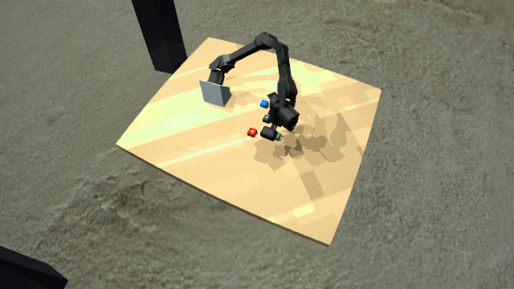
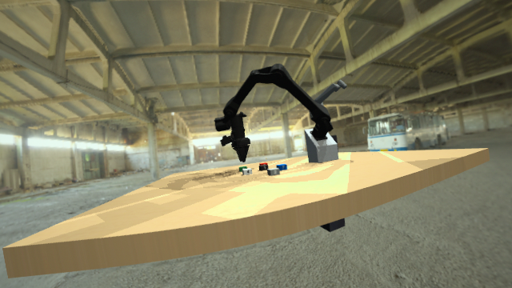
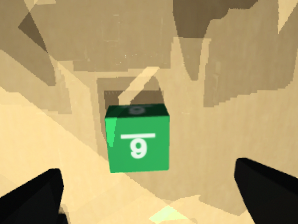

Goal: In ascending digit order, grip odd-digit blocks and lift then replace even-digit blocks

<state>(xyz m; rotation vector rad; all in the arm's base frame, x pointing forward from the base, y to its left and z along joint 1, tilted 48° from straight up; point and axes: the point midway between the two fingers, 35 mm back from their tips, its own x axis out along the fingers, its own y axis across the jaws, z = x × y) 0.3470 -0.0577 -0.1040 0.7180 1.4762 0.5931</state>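
Now: the green block 30 mm below my gripper tip. The rest, counted from my gripper tip: black block: 80 mm to the left, 70 mm behind, 30 mm below; then red block: 100 mm behind, 30 mm below, 20 mm to the right; then white block: 130 mm to the left, 30 mm below, 10 mm ahead.
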